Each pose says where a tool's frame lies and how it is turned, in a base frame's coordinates. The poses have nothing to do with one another.
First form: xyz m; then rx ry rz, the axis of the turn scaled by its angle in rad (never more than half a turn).
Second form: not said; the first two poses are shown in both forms.
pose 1, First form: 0.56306, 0.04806, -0.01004, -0.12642, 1.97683, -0.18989
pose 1, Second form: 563.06, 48.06, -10.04, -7.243, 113.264, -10.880
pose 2, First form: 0.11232, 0.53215, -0.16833, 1.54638, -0.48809, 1.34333
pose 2, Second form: 112.32, 532.15, -168.33, 88.601, -27.965, 76.967
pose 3, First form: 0.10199, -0.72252, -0.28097, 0.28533, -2.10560, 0.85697
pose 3, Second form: 101.99, -722.52, -280.97, 16.348, -120.642, 49.101
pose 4, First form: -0.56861, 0.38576, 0.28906, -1.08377, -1.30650, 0.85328
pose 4, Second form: -568.61, 385.76, 289.06, -62.095, -74.857, 48.889
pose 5, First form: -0.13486, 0.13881, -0.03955, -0.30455, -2.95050, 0.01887
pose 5, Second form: -134.86, 138.81, -39.55, -17.449, -169.051, 1.081
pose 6, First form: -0.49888, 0.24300, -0.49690, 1.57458, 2.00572, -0.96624
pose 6, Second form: -498.88, 243.00, -496.90, 90.217, 114.919, -55.361
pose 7, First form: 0.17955, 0.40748, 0.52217, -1.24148, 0.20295, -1.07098
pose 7, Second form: 179.55, 407.48, 522.17, -71.132, 11.628, -61.363
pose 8, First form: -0.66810, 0.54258, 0.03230, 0.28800, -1.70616, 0.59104
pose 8, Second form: -668.10, 542.58, 32.30, 16.501, -97.756, 33.864
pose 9, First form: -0.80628, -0.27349, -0.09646, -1.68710, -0.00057, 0.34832
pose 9, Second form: -806.28, -273.49, -96.46, -96.664, -0.033, 19.957
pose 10, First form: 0.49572, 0.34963, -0.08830, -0.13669, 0.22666, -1.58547
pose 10, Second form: 495.72, 349.63, -88.30, -7.832, 12.987, -90.841
